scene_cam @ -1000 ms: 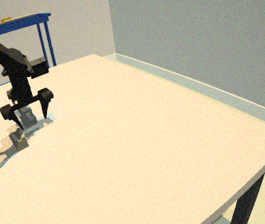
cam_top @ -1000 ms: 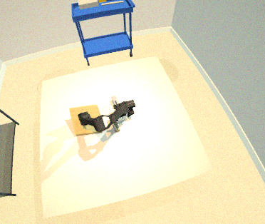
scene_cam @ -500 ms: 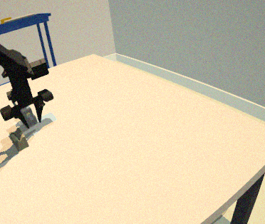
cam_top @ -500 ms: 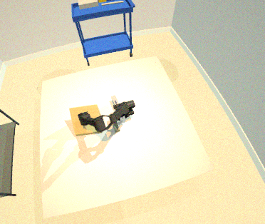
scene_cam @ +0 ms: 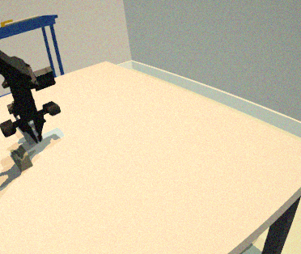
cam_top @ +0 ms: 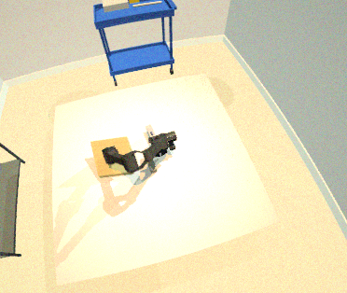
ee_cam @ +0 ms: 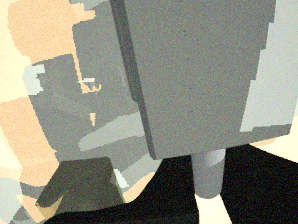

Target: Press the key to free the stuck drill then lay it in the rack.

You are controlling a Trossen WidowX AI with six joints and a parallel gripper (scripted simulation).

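The drill lies 50 mm to the left of my gripper tip, 40 mm above it and 10 mm behind it. Also, from my gripper tip: grey block fixture (110 mm to the left, 30 mm above, 20 mm behind); grey block (70 mm behind, 60 mm to the right); dark key (140 mm to the left, 40 mm above, 30 mm behind).
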